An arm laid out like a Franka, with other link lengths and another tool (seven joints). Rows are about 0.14 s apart.
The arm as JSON. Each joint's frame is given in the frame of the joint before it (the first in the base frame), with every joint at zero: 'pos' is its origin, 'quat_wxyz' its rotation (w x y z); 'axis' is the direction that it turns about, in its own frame. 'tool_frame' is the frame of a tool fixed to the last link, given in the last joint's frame.
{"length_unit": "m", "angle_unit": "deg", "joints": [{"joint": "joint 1", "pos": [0.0, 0.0, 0.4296], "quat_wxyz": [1.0, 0.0, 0.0, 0.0], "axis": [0.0, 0.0, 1.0]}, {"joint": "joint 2", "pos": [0.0, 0.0, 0.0], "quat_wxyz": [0.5, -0.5, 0.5, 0.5], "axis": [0.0, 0.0, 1.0]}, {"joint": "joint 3", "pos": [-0.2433, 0.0, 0.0], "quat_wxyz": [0.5, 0.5, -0.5, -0.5], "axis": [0.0, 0.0, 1.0]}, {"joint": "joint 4", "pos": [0.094, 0.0, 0.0], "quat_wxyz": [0.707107, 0.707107, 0.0, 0.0], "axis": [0.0, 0.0, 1.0]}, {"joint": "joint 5", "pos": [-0.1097, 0.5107, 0.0], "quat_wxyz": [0.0, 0.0, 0.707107, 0.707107], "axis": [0.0, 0.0, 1.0]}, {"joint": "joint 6", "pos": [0.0, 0.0, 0.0], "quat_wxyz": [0.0, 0.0, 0.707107, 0.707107], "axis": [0.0, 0.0, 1.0]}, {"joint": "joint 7", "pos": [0.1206, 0.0, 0.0], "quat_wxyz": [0.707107, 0.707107, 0.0, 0.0], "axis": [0.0, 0.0, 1.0]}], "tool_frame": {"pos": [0.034, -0.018, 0.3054], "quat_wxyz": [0.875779, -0.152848, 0.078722, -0.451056]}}
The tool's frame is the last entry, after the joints.
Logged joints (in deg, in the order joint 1, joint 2, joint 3, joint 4, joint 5, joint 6, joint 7), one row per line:
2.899 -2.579 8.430 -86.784 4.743 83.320 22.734
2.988 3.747 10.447 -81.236 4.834 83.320 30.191
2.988 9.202 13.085 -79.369 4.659 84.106 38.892
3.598 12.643 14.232 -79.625 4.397 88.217 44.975
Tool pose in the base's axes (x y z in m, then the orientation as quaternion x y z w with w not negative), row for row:
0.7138 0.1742 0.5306 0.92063 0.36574 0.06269 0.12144
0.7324 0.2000 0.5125 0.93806 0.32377 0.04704 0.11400
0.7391 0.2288 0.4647 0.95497 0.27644 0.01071 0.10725
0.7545 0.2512 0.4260 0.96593 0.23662 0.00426 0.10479
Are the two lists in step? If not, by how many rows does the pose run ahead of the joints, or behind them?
They are in step.
